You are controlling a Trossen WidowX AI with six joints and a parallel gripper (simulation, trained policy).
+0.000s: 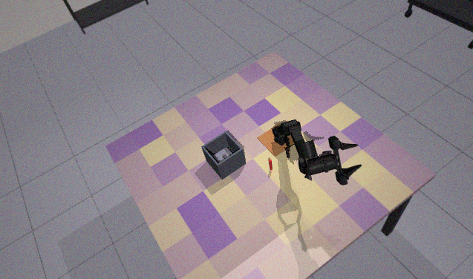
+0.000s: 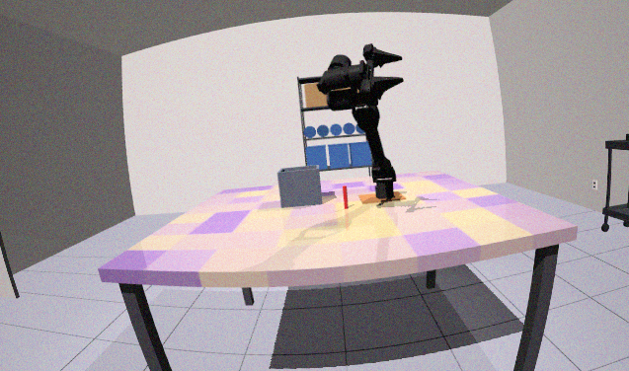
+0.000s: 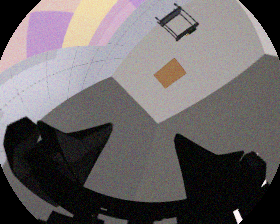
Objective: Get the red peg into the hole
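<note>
Right now my gripper tip is 100 mm short of the red peg, 410 mm to the left of it and 380 mm above it. The rest, counted from my gripper tip: pale plate: 240 mm ahead, 620 mm to the right, 380 mm below.
</note>
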